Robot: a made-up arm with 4 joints.
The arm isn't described. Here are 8 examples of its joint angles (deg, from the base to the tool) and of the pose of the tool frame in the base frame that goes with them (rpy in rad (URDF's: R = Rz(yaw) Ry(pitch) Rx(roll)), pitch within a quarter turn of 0, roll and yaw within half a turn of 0; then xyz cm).
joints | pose
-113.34 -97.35 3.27 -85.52 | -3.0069 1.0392 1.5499 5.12 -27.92 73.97
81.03 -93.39 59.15 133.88 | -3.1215 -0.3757 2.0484 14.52 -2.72 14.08
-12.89 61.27 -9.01 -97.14 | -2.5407 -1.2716 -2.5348 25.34 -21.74 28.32
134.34 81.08 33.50 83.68 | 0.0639 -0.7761 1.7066 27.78 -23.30 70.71
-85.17 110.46 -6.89 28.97 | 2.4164 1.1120 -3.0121 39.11 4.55 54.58
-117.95 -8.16 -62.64 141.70 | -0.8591 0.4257 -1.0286 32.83 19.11 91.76
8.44 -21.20 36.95 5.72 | 0.0777 0.0138 0.1397 9.42 -19.83 68.03
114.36 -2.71 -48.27 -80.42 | 0.9297 0.3813 -2.4991 22.87 24.32 59.64
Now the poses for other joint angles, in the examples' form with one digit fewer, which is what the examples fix.
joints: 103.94 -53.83 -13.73 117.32
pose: 3.001 -0.176 0.985 12.5 -8.3 15.2
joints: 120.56 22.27 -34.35 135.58
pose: 1.418 -1.106 1.983 53.2 4.0 36.6
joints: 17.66 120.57 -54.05 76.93
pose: 1.330 0.061 2.282 48.0 9.3 56.7
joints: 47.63 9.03 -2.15 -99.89
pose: 2.523 -0.620 -2.417 22.1 4.2 21.5
